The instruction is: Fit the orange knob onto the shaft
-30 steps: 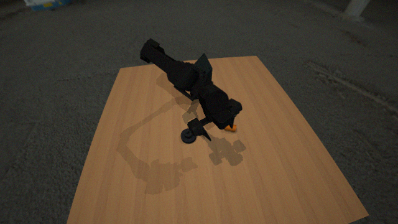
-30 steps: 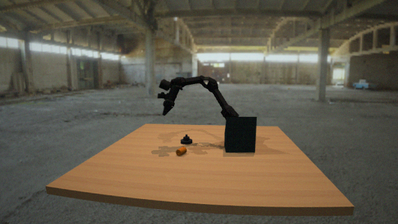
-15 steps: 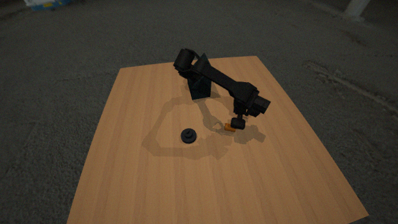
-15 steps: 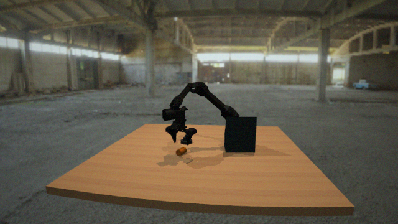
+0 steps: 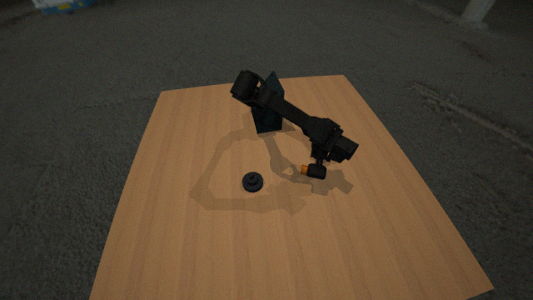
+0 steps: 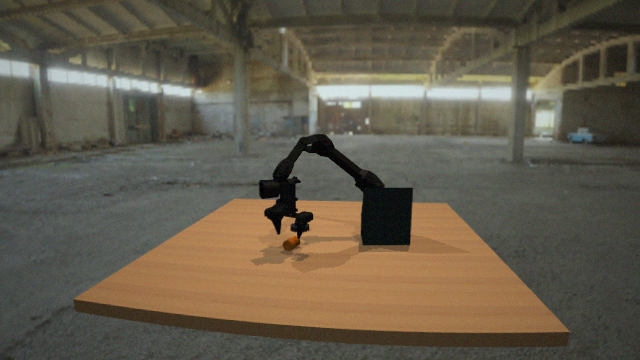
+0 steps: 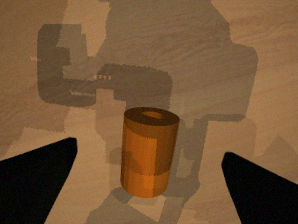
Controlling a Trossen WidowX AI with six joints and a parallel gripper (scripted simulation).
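My gripper tip is 30 mm above the orange knob, 20 mm to the left of it and 10 mm past it. The rest, counted from my gripper tip: dark round pedestal: 250 mm to the right, 20 mm below, 20 mm ahead.
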